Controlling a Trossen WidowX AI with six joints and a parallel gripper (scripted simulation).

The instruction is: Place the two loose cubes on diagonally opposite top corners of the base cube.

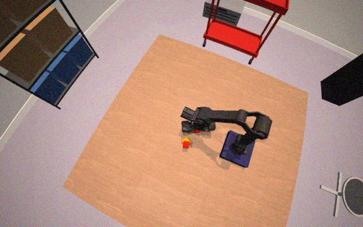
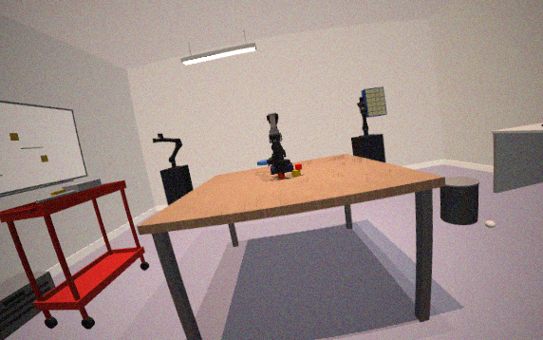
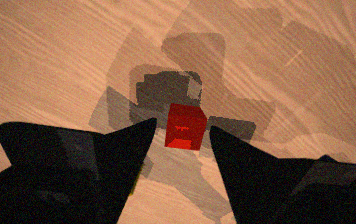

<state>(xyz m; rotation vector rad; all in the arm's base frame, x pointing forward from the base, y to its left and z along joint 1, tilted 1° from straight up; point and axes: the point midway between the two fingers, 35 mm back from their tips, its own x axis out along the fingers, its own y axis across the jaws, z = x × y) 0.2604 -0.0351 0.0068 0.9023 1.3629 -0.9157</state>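
The yellow base cube is 40 mm ahead of my gripper tip and 100 mm to the left of it.
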